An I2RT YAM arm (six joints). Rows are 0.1 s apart.
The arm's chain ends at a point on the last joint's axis. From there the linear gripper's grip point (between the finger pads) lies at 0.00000 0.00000 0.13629 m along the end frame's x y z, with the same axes.
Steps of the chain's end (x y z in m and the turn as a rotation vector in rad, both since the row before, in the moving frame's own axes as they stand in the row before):
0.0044, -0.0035, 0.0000, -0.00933, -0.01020, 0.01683
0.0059, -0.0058, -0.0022, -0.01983, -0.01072, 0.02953
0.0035, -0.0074, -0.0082, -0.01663, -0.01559, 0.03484
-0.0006, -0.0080, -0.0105, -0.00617, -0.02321, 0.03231
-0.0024, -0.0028, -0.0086, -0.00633, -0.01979, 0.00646
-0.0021, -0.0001, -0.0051, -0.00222, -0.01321, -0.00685
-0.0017, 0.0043, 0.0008, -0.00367, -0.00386, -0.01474
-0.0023, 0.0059, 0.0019, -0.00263, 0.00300, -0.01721
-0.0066, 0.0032, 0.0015, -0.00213, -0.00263, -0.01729
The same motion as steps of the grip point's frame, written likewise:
0.0030, -0.0022, 0.0000, -0.00933, -0.01020, 0.01683
0.0044, -0.0031, -0.0022, -0.01983, -0.01072, 0.02953
0.0013, -0.0052, -0.0082, -0.01663, -0.01559, 0.03484
-0.0038, -0.0072, -0.0105, -0.00617, -0.02321, 0.03231
-0.0051, -0.0019, -0.0086, -0.00633, -0.01979, 0.00646
-0.0039, 0.0002, -0.0051, -0.00222, -0.01321, -0.00685
-0.0022, 0.0048, 0.0008, -0.00367, -0.00386, -0.01474
-0.0019, 0.0063, 0.0019, -0.00263, 0.00300, -0.01721
-0.0070, 0.0035, 0.0015, -0.00213, -0.00263, -0.01729

